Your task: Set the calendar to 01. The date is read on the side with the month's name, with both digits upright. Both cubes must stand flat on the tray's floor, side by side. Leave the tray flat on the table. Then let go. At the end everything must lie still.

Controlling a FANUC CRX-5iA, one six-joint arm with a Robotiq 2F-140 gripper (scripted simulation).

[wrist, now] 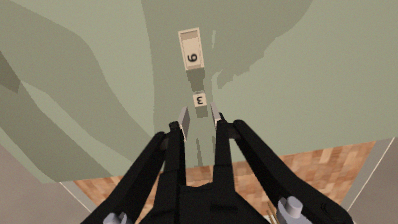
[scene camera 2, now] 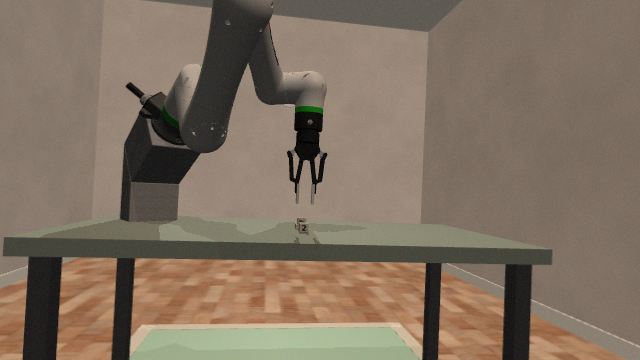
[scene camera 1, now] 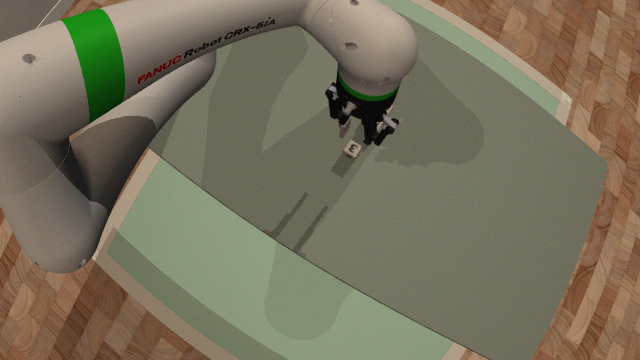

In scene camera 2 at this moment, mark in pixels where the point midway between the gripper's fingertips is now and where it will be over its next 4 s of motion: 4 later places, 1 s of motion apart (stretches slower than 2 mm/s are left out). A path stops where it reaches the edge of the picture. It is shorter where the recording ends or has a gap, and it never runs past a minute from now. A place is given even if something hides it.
My gripper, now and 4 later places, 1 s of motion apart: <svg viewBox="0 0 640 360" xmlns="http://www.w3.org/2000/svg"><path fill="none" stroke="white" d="M304 203L304 212L303 220L303 228L304 212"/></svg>
